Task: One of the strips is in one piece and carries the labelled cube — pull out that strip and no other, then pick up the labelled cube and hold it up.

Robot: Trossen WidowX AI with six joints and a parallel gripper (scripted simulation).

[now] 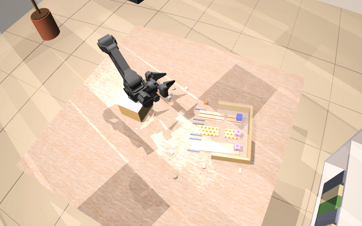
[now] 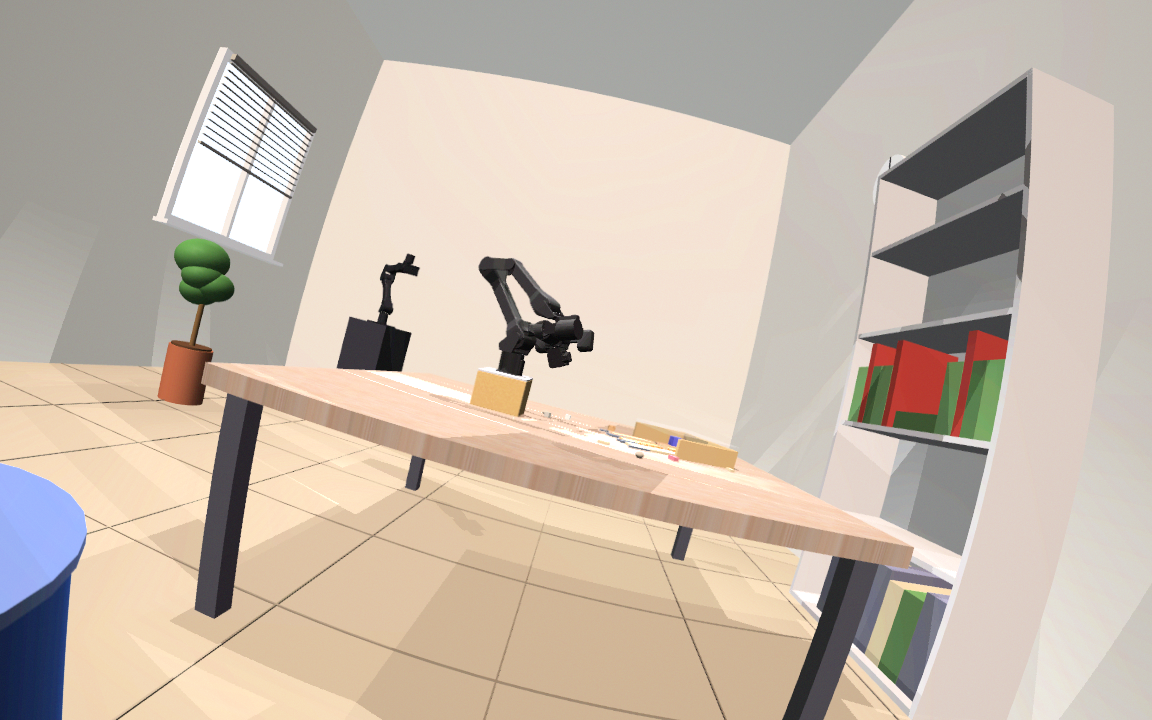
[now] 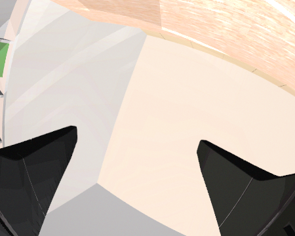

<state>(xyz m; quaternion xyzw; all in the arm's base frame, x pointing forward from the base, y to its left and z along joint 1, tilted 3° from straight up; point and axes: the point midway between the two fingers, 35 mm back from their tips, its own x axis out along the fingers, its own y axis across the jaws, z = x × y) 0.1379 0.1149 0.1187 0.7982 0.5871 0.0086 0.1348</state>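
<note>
My gripper tip is 360 mm short of the pink block, 230 mm above it and 210 mm to the left of it. Also, from my gripper tip: tan cube: 220 mm below, 150 mm ahead, 110 mm to the left.
</note>
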